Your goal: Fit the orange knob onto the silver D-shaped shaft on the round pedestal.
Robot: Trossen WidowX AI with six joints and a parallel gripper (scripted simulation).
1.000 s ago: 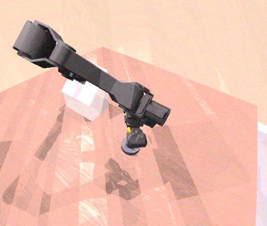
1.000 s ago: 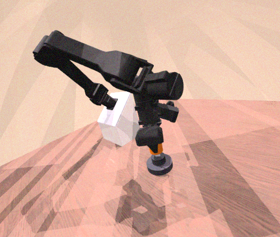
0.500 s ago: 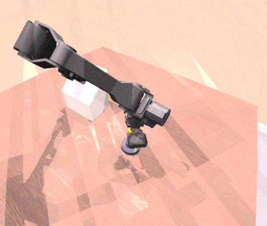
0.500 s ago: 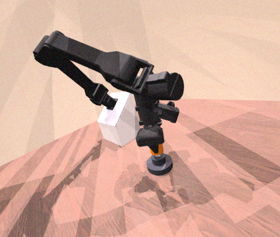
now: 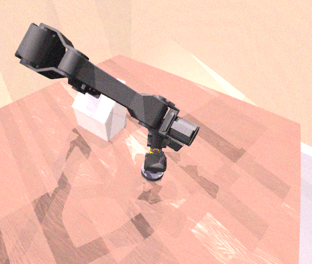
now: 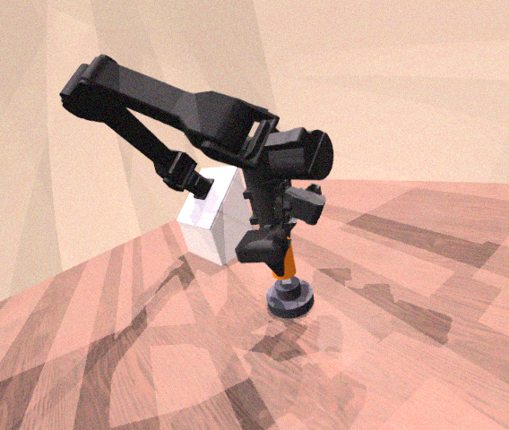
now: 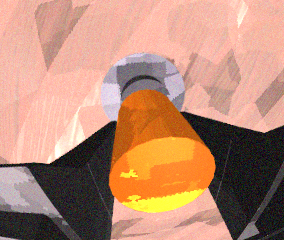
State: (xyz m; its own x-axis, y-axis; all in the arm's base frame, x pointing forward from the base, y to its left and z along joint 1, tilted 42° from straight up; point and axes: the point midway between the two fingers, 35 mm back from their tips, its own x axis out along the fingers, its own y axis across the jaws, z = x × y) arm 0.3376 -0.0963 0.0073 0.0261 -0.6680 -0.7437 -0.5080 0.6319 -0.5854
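Right now the orange knob is 3 cm above my gripper tip. Round my gripper tip: round pedestal (4 cm below).
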